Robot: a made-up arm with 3 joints.
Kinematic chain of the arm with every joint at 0, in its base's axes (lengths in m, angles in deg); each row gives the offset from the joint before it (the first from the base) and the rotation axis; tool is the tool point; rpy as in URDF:
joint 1: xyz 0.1 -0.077 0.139 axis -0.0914 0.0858 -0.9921
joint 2: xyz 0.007 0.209 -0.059 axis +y
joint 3: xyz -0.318 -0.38 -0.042 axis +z
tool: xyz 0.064 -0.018 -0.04 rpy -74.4 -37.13 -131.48
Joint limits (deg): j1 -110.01..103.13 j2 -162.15..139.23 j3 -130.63..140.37
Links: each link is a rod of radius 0.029 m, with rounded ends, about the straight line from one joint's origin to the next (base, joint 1, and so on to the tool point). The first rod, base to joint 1, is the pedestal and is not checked.
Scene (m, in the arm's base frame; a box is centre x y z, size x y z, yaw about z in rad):
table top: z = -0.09
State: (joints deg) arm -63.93 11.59 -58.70
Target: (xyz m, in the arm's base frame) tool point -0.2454 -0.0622 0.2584
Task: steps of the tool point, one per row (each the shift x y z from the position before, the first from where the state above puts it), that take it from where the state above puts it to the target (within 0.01 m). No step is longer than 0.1 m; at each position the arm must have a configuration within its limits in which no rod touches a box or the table.
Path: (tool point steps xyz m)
1: -0.0897 -0.0131 0.0291
2: -0.0884 0.0101 0.0311
3: -0.0813 0.0319 0.0323
4: -0.0691 0.0508 0.0327
5: -0.0528 0.0653 0.0323
6: -0.0339 0.0750 0.0311
7: -0.0138 0.0794 0.0292
8: 0.0058 0.0785 0.0268

